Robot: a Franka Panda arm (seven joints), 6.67 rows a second.
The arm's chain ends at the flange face. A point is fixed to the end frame.
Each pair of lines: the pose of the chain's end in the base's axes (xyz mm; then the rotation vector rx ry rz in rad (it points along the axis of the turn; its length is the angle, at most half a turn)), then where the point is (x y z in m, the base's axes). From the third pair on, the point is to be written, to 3 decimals.
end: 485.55, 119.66, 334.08, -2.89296, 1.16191, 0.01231
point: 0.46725 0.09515 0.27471
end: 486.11, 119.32, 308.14, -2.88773, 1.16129, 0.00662
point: 0.46810 0.09503 0.24860
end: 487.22, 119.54, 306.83, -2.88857, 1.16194, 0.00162
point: 0.469 0.095 0.247
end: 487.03, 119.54, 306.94, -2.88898, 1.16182, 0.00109
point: 0.469 0.095 0.247
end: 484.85, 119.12, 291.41, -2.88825, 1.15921, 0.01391
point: 0.467 0.095 0.232
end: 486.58, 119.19, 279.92, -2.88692, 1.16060, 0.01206
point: 0.468 0.095 0.220
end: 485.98, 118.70, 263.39, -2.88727, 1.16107, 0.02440
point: 0.467 0.095 0.204
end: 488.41, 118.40, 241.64, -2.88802, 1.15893, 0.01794
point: 0.470 0.094 0.182
